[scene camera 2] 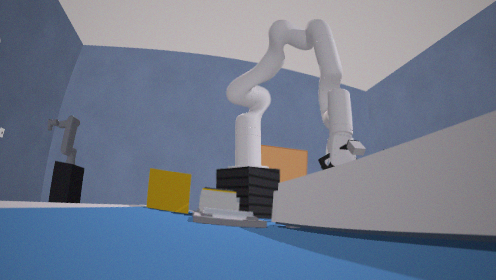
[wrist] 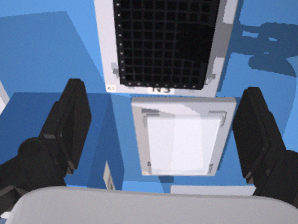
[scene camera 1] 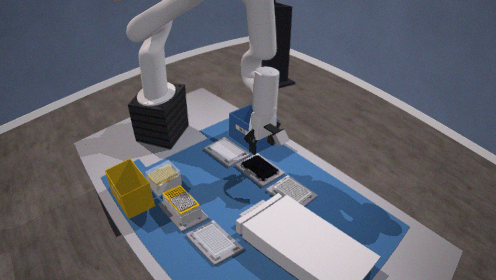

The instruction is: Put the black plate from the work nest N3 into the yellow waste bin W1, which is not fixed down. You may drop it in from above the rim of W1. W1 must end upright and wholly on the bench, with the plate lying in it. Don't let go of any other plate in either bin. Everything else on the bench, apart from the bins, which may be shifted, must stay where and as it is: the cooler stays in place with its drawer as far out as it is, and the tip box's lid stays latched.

Labels:
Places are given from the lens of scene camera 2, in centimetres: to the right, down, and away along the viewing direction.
white cooler (scene camera 2: 430, 187): 14, 4, 14
yellow waste bin W1 (scene camera 2: 167, 190): -24, 15, 71
yellow-rimmed tip box (scene camera 2: 216, 198): -7, 14, 59
The marked spots on the yellow-rimmed tip box and the yellow waste bin W1 are 20 cm apart.

